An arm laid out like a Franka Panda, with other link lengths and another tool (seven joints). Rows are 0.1 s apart.
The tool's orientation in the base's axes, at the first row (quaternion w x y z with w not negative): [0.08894, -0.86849, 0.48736, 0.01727]
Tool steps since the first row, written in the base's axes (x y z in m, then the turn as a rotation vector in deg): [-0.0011, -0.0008, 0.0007, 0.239, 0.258, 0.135]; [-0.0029, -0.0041, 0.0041, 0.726, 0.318, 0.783]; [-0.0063, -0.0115, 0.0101, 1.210, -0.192, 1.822]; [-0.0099, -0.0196, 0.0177, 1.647, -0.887, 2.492]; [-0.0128, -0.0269, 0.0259, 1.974, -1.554, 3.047]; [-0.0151, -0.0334, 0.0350, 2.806, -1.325, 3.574]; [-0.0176, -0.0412, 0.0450, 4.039, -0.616, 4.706]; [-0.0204, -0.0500, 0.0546, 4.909, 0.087, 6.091]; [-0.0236, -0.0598, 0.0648, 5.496, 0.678, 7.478]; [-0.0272, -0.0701, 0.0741, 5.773, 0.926, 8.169]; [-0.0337, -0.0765, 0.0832, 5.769, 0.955, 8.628]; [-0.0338, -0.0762, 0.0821, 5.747, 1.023, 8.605]
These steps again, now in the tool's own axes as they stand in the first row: [0.0000, 0.0012, -0.0009, -0.108, -0.353, -0.075]; [0.0015, 0.0040, -0.0049, 0.021, -0.887, -0.675]; [0.0052, 0.0098, -0.0123, 0.584, -1.181, -1.756]; [0.0093, 0.0160, -0.0213, 1.321, -1.291, -2.510]; [0.0130, 0.0210, -0.0308, 1.990, -1.305, -3.151]; [0.0162, 0.0250, -0.0410, 2.172, -2.201, -3.583]; [0.0203, 0.0297, -0.0523, 2.088, -3.766, -4.505]; [0.0251, 0.0353, -0.0634, 1.790, -5.053, -5.698]; [0.0305, 0.0416, -0.0753, 1.437, -6.044, -6.927]; [0.0362, 0.0486, -0.0864, 1.293, -6.501, -7.549]; [0.0371, 0.0561, -0.0969, 1.213, -6.575, -7.996]; [0.0370, 0.0562, -0.0957, 1.147, -6.588, -7.963]
